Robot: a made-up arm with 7 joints. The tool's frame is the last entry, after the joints.
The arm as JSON. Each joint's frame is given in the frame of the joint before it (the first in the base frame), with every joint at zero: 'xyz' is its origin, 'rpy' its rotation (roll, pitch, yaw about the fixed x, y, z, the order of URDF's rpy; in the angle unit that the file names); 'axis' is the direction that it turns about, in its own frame. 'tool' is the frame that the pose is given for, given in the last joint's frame.
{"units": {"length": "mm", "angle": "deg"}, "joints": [
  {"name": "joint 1", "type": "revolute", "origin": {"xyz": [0.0, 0.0, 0.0], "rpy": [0.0, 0.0, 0.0]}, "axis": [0.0, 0.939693, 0.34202]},
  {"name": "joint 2", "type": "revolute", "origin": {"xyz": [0.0, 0.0, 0.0], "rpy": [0.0, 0.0, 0.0]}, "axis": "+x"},
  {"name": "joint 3", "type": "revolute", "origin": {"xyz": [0.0, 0.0, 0.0], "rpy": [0.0, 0.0, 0.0]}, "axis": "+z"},
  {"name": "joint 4", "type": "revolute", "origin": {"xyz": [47.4, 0.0, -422.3], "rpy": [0.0, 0.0, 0.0]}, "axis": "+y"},
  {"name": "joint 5", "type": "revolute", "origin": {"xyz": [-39.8, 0.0, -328.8], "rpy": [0.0, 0.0, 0.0]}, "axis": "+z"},
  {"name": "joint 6", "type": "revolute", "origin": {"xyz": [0.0, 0.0, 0.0], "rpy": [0.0, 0.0, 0.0]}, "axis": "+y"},
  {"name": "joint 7", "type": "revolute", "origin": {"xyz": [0.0, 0.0, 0.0], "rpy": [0.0, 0.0, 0.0]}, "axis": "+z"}
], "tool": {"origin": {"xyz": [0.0, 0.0, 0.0], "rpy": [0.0, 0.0, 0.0]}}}
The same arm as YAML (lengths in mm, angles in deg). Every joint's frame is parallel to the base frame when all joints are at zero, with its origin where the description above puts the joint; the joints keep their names.
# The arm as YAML. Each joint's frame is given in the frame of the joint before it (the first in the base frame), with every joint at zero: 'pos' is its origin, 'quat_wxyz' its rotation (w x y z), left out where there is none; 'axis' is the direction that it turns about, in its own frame. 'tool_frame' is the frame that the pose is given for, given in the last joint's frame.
length_unit: mm
angle_unit: deg
joints:
  - joint: joint 1
    pos: [0.0, 0.0, 0.0]
    axis: [0.0, 0.9397, 0.342]
  - joint: joint 2
    pos: [0.0, 0.0, 0.0]
    axis: [1.0, 0.0, 0.0]
  - joint: joint 3
    pos: [0.0, 0.0, 0.0]
    axis: [0.0, 0.0, 1.0]
  - joint: joint 4
    pos: [47.4, 0.0, -422.3]
    axis: [0.0, 1.0, 0.0]
  - joint: joint 5
    pos: [-39.8, 0.0, -328.8]
    axis: [0.0, 0.0, 1.0]
  - joint: joint 6
    pos: [0.0, 0.0, 0.0]
    axis: [0.0, 1.0, 0.0]
  - joint: joint 7
    pos: [0.0, 0.0, 0.0]
    axis: [0.0, 0.0, 1.0]
tool_frame:
  pos: [0.0, 0.0, 0.0]

